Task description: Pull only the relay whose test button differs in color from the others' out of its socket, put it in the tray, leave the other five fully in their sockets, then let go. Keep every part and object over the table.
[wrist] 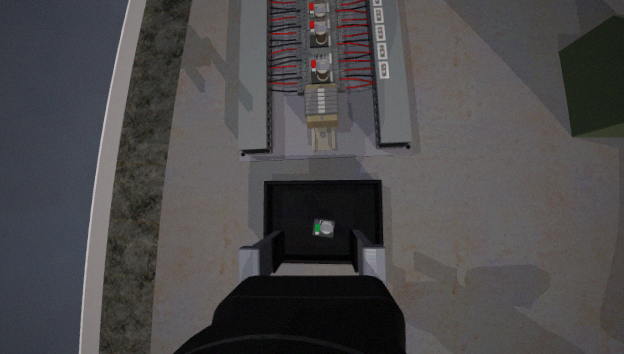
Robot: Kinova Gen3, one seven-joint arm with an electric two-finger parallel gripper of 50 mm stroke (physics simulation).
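Frame: origin at the arm's base, x down, y ahead, z right, level; centimetres.
Seen in the pictures: gripper, between the fingertips: (316,244).
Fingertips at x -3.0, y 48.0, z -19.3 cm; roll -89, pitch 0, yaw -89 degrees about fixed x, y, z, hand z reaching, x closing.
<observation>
A point is followed by its place in that frame.
The relay with the green test button (324,228) {x 9.9, y 47.8, z -19.6 cm} sits in the black tray (323,182) {x 10.9, y 47.8, z -13.4 cm}, a little right of and below its middle. My gripper (316,244) {x -3.0, y 48.0, z -19.3 cm} is open and empty, high above the tray; its two fingers show to the left and right of the relay's lower side in the view. Relays with red test buttons (321,68) {x 7.6, y 47.5, z 1.5 cm} (320,33) {x 8.1, y 47.5, z 7.1 cm} (319,9) {x 7.6, y 47.6, z 10.6 cm} sit in a row of sockets on the panel at the top. The upper end of the row is cut off by the view's edge.
Grey wire ducts (254,100) {x 10.1, y 57.4, z -1.4 cm} (393,110) {x 10.1, y 37.9, z -3.8 cm} flank the row, with red and black wires between. A terminal block (321,102) {x 9.8, y 47.7, z -2.4 cm} stands below the lowest relay on the rail (324,145) {x 14.0, y 47.6, z -7.5 cm}. A dark green block (597,80) {x 9.5, y 8.3, z -0.1 cm} is at the right. The table's edge (106,165) runs down the left.
</observation>
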